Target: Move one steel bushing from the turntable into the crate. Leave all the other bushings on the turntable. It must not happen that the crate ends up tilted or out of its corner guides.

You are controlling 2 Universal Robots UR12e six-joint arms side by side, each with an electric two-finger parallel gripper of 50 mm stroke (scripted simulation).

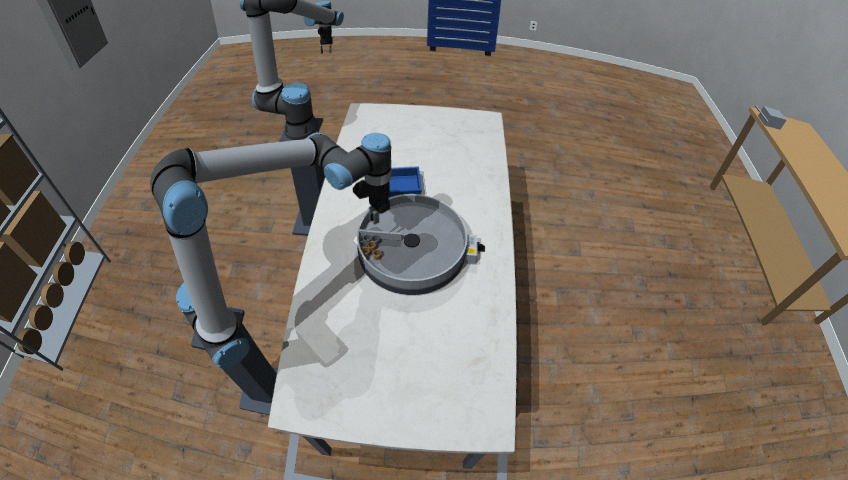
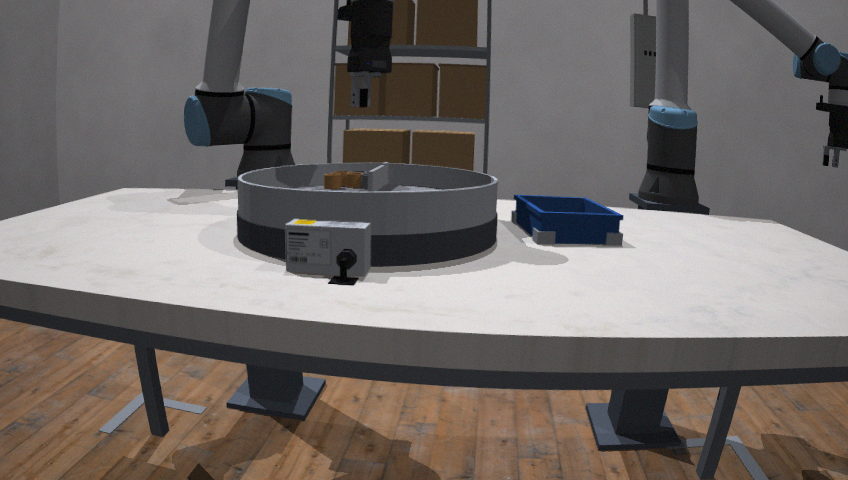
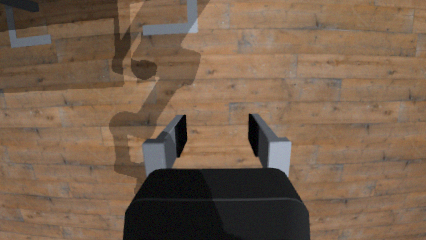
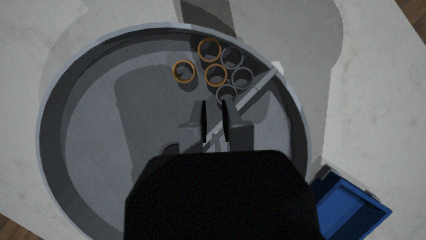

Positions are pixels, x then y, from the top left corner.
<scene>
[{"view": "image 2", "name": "my right gripper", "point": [360, 107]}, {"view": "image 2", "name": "blue crate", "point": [590, 226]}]
</scene>
